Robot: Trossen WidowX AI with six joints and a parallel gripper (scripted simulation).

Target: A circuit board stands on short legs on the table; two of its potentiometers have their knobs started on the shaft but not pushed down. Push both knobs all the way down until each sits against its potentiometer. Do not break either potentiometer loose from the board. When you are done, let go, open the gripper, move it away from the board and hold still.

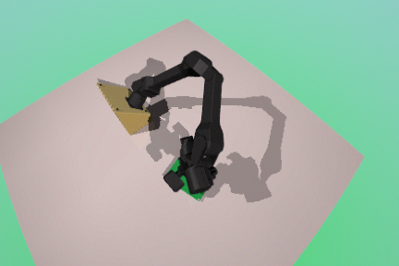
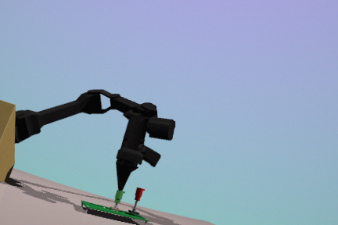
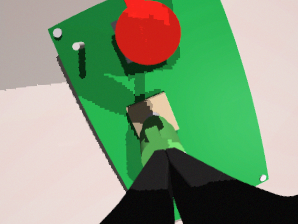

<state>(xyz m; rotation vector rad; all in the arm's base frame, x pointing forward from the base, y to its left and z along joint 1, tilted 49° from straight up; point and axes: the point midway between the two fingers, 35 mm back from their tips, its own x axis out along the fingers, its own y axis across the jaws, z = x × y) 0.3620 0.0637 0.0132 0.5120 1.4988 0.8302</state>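
Now: the green knob 10 mm below my gripper tip. From my gripper tip the other things lie so: red knob (50 mm ahead, 10 mm to the left, 10 mm above).
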